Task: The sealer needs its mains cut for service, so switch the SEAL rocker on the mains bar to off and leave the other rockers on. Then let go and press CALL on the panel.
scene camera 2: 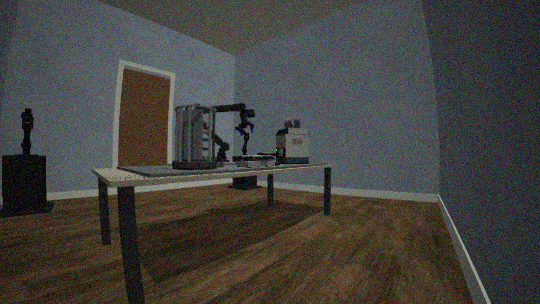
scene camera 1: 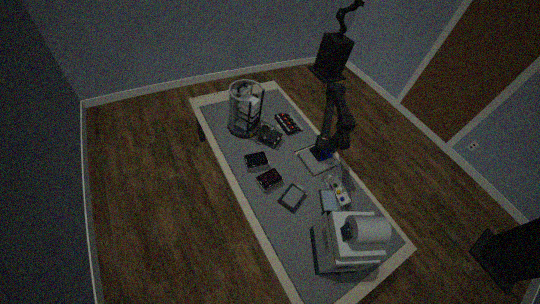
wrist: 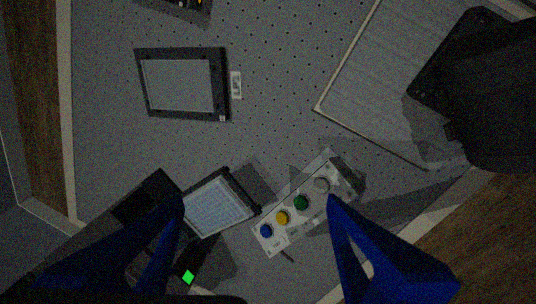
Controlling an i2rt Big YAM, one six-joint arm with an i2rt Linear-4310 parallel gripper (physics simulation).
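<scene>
The mains bar (scene camera 1: 287,123) is a dark strip with several glowing red rockers at the table's far end in scene camera 1; its labels and each rocker's position are too small to tell. It does not show in the wrist view. The pale button panel (scene camera 1: 344,199) (wrist: 311,216) has blue (wrist: 266,230), yellow (wrist: 282,217), green (wrist: 300,202) and pale grey buttons in a row; its small labels are blurred. My gripper (scene camera 1: 325,155) (scene camera 2: 245,132) (wrist: 255,201) is open and empty, high above the table, with the panel below and between the fingers in the wrist view.
A tablet-like tray (wrist: 220,87) and a tilted lit screen (wrist: 217,206) lie near the panel. A white machine with a roll (scene camera 1: 369,230) stands beyond it. A round cage (scene camera 1: 245,109) (scene camera 2: 194,137) stands near the mains bar, with dark boxes (scene camera 1: 256,160) (scene camera 1: 269,178) on the mat.
</scene>
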